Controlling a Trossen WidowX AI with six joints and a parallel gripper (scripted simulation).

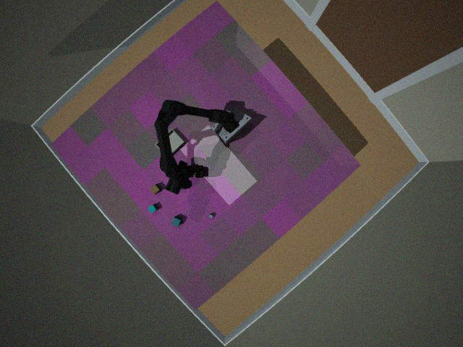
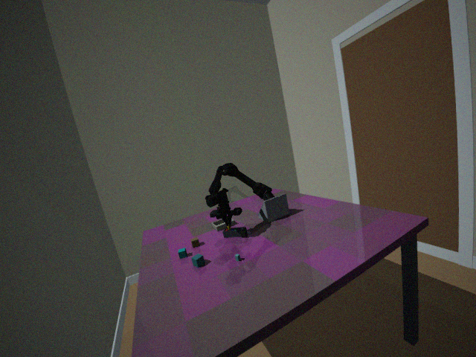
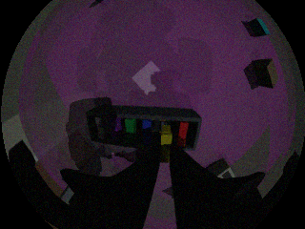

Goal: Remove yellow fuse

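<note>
My gripper tip is now 20 mm past the pale tray, 190 mm to the left of it and 60 mm above it. The rest, counted from my gripper tip: teal cube 70 mm ahead, 270 mm to the left, 50 mm below; then brown cube 210 mm ahead, 50 mm to the right, 40 mm below; then yellow fuse 10 mm below.
</note>
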